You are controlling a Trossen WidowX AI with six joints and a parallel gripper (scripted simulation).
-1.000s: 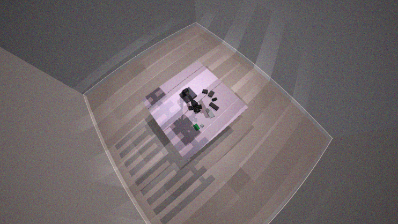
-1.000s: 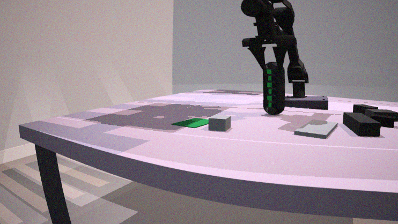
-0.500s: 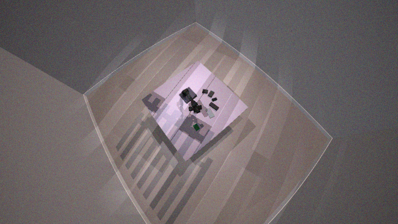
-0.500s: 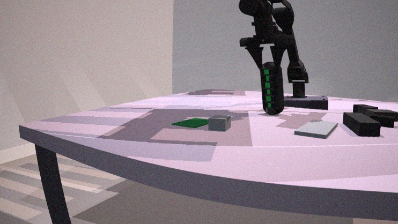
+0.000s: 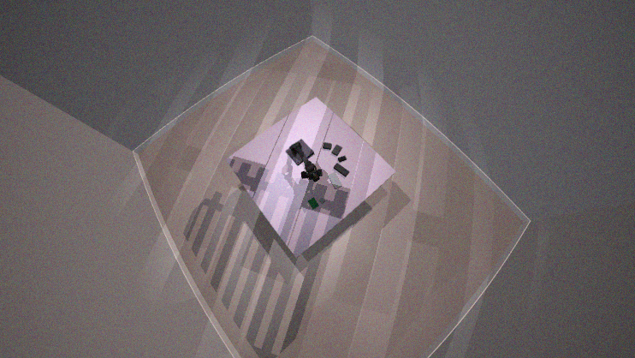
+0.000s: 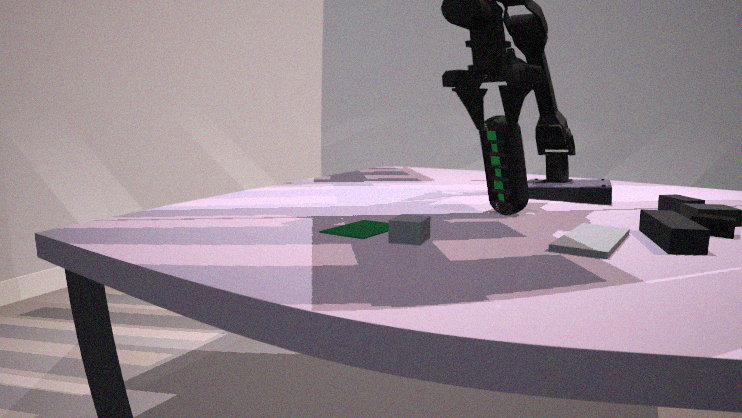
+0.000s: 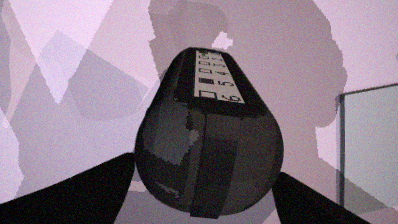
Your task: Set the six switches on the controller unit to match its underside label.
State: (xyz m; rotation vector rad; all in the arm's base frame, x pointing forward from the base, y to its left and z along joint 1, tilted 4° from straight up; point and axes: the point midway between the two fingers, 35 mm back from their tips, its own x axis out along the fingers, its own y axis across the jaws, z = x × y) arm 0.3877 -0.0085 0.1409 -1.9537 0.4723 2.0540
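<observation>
Now: gripper tip 190 mm short of the flat green plate, 110 mm to the left of it and 130 mm above it. Round my gripper tip: grey cube 220 mm ahead, 30 mm to the right, 120 mm below; then light grey slab 110 mm ahead, 190 mm to the left, 130 mm below.
</observation>
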